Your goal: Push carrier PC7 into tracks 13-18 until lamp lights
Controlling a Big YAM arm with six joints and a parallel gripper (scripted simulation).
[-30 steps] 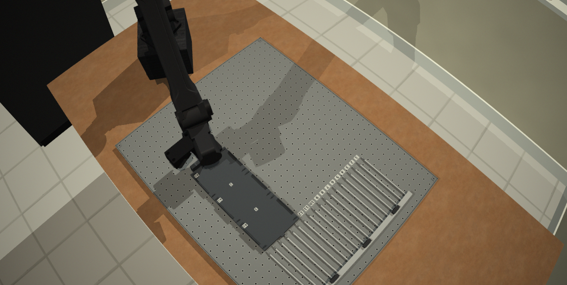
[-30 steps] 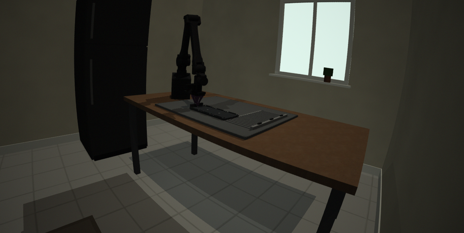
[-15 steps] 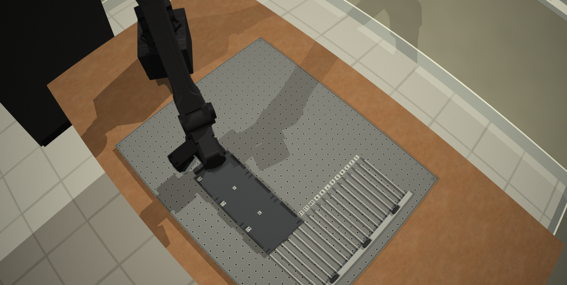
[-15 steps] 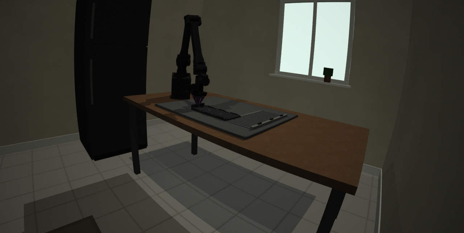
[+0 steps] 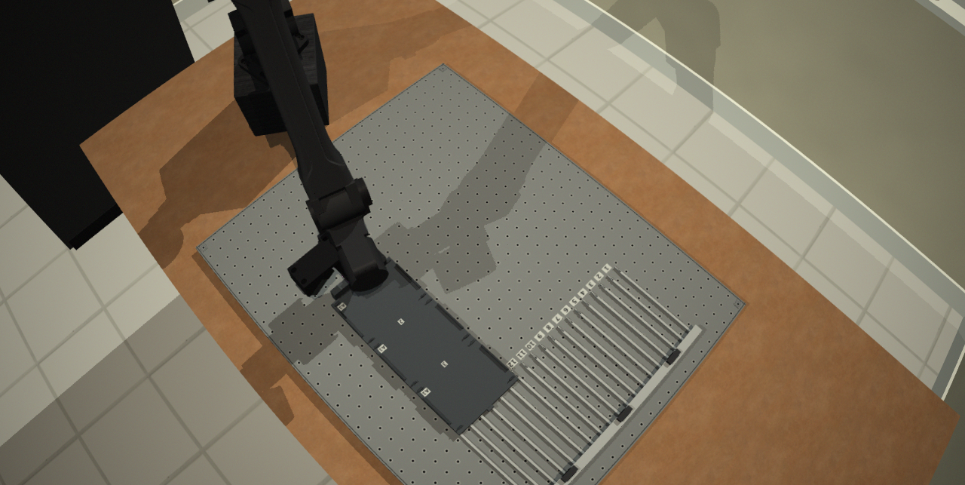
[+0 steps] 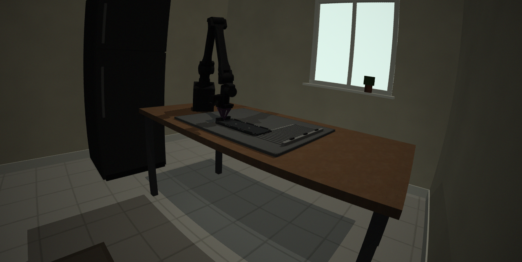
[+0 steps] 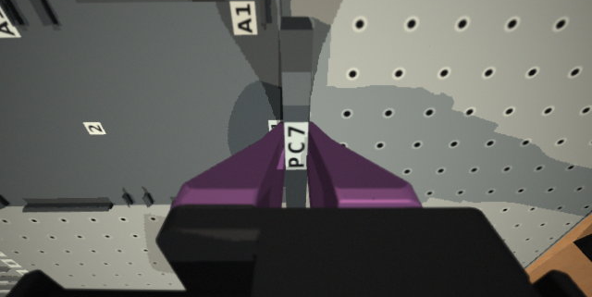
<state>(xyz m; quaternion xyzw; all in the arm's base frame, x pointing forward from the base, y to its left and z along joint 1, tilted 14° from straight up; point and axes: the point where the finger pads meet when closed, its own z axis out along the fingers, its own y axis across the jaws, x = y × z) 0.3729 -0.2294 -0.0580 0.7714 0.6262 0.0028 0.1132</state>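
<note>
Right now the carrier PC7 is 16 cm ahead of my hand, 4 cm to the right of it and 1 cm below it.
</note>
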